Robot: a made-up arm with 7 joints. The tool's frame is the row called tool.
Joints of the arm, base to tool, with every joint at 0 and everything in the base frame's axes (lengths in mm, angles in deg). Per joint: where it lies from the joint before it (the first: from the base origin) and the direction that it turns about. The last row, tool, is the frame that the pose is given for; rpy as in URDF.
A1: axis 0 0 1 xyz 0.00 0.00 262.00
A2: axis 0 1 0 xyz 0.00 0.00 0.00
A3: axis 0 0 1 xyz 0.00 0.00 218.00
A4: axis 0 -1 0 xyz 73.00 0.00 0.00
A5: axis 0 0 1 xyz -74.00 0.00 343.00
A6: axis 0 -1 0 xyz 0.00 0.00 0.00
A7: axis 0 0 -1 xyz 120.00 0.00 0.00
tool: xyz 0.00 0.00 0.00 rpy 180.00 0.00 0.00
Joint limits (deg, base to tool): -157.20..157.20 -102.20..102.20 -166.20..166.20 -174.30..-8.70 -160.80..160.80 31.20..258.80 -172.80..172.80
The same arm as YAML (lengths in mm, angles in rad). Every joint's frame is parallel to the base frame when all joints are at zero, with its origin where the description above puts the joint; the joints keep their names.
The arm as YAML. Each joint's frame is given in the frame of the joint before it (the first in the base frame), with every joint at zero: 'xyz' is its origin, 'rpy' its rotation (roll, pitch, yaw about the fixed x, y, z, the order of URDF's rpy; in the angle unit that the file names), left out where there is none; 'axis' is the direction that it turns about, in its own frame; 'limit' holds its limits. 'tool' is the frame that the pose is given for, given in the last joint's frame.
units:
  length: mm
  angle: rad
joints:
  - name: A1
    type: revolute
    origin:
      xyz: [0.0, 0.0, 262.0]
    axis: [0.0, 0.0, 1.0]
    limit:
      lower: -2.7437
      upper: 2.7437
  - name: A2
    type: revolute
    origin:
      xyz: [0.0, 0.0, 0.0]
    axis: [0.0, 1.0, 0.0]
    limit:
      lower: -1.7837
      upper: 1.7837
  - name: A3
    type: revolute
    origin:
      xyz: [0.0, 0.0, 218.0]
    axis: [0.0, 0.0, 1.0]
    limit:
      lower: -2.9007
      upper: 2.9007
  - name: A4
    type: revolute
    origin:
      xyz: [73.0, 0.0, 0.0]
    axis: [0.0, -1.0, 0.0]
    limit:
      lower: -3.0421
      upper: -0.1518
  - name: A5
    type: revolute
    origin:
      xyz: [-74.0, 0.0, 343.0]
    axis: [0.0, 0.0, 1.0]
    limit:
      lower: -2.8065
      upper: 2.8065
  - name: A6
    type: revolute
    origin:
      xyz: [0.0, 0.0, 0.0]
    axis: [0.0, -1.0, 0.0]
    limit:
      lower: 0.5445
      upper: 4.5169
  - name: A7
    type: revolute
    origin:
      xyz: [120.0, 0.0, 0.0]
    axis: [0.0, 0.0, -1.0]
    limit:
      lower: -3.0159
      upper: 3.0159
tool:
  origin:
    xyz: [0.0, 0.0, 0.0]
    rpy: [3.1416, 0.0, 0.0]

